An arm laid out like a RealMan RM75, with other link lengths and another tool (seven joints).
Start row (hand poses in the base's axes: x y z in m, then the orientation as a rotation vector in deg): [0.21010, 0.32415, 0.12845, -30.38, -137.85, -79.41]
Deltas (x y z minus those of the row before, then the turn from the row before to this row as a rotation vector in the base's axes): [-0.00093, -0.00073, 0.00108, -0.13, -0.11, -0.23]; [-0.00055, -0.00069, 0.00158, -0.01, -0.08, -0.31]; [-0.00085, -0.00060, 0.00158, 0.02, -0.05, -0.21]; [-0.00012, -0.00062, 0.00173, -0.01, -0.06, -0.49]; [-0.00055, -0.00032, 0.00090, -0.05, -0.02, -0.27]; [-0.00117, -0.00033, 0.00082, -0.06, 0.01, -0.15]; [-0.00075, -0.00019, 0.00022, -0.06, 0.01, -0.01]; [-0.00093, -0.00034, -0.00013, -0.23, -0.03, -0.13]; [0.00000, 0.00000, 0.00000, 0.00, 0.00, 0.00]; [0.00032, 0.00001, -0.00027, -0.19, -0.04, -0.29]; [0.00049, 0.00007, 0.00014, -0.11, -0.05, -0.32]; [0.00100, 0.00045, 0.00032, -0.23, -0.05, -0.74]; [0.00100, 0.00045, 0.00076, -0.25, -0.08, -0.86]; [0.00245, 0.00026, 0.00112, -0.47, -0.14, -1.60]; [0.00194, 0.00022, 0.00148, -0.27, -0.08, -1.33]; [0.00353, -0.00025, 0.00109, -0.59, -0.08, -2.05]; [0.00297, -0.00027, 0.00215, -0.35, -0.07, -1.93]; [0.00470, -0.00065, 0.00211, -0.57, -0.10, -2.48]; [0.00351, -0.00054, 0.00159, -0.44, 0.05, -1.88]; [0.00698, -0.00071, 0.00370, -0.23, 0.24, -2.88]
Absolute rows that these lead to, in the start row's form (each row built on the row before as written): [0.20917, 0.32342, 0.12953, -30.64, -138.06, -79.42]; [0.20862, 0.32273, 0.13111, -30.99, -138.15, -79.58]; [0.20777, 0.32213, 0.13269, -31.23, -138.18, -79.72]; [0.20765, 0.32151, 0.13442, -31.83, -138.26, -79.94]; [0.20710, 0.32119, 0.13532, -32.18, -138.33, -80.00]; [0.20593, 0.32086, 0.13614, -32.39, -138.38, -79.99]; [0.20518, 0.32067, 0.13636, -32.42, -138.42, -79.92]; [0.20425, 0.32033, 0.13623, -32.63, -138.64, -79.73]; [0.20425, 0.32033, 0.13623, -32.63, -138.64, -79.73]; [0.20457, 0.32034, 0.13596, -33.03, -138.84, -79.65]; [0.20506, 0.32041, 0.13610, -33.44, -138.98, -79.68]; [0.20606, 0.32086, 0.13642, -34.42, -139.24, -79.74]; [0.20706, 0.32131, 0.13718, -35.55, -139.53, -79.84]; [0.20951, 0.32157, 0.13830, -37.67, -140.06, -80.00]; [0.21145, 0.32179, 0.13978, -39.44, -140.35, -80.24]; [0.21498, 0.32154, 0.14087, -42.24, -140.89, -80.36]; [0.21795, 0.32127, 0.14302, -44.86, -141.18, -80.69]; [0.22265, 0.32062, 0.14513, -48.27, -141.61, -80.95]; [0.22616, 0.32008, 0.14672, -50.93, -141.81, -81.02]; [0.23314, 0.31937, 0.15042, -55.03, -141.52, -81.46]
